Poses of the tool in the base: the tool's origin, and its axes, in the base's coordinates. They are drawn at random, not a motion.
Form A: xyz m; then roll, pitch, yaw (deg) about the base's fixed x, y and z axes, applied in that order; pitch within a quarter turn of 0, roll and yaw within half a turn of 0.
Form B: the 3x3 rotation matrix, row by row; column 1 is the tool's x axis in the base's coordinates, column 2 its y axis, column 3 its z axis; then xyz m. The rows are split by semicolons. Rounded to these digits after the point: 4 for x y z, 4 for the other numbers.
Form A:
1: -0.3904, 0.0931, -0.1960, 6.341, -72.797, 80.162
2: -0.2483, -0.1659, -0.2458, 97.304, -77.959, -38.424
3: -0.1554, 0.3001, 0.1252, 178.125, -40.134, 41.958
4: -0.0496, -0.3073, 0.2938, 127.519, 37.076, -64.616
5: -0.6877, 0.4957, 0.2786, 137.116, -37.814, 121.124
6: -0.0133, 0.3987, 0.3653, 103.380, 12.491, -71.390
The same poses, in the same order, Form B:
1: 0.0505, -0.9973, -0.0534; 0.2914, 0.0659, -0.9543; 0.9553, 0.0327, 0.2939; -0.3904, 0.0931, -0.1960
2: 0.1634, -0.8390, -0.5190; -0.1296, 0.5033, -0.8543; 0.9780, 0.2069, -0.0265; -0.2483, -0.1659, -0.2458
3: 0.5685, 0.6525, 0.5009; 0.5112, -0.7573, 0.4064; 0.6446, 0.0250, -0.7641; -0.1554, 0.3001, 0.1252
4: 0.3420, -0.3452, -0.8740; -0.7208, -0.6931, -0.0083; -0.6029, 0.6328, -0.4859; -0.0496, -0.3073, 0.2938
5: -0.4083, 0.8429, 0.3503; 0.6763, 0.0216, 0.7363; 0.6131, 0.5376, -0.5789; -0.6877, 0.4957, 0.2786
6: 0.3116, -0.1522, -0.9380; -0.9253, -0.2733, -0.2630; -0.2163, 0.9498, -0.2259; -0.0133, 0.3987, 0.3653
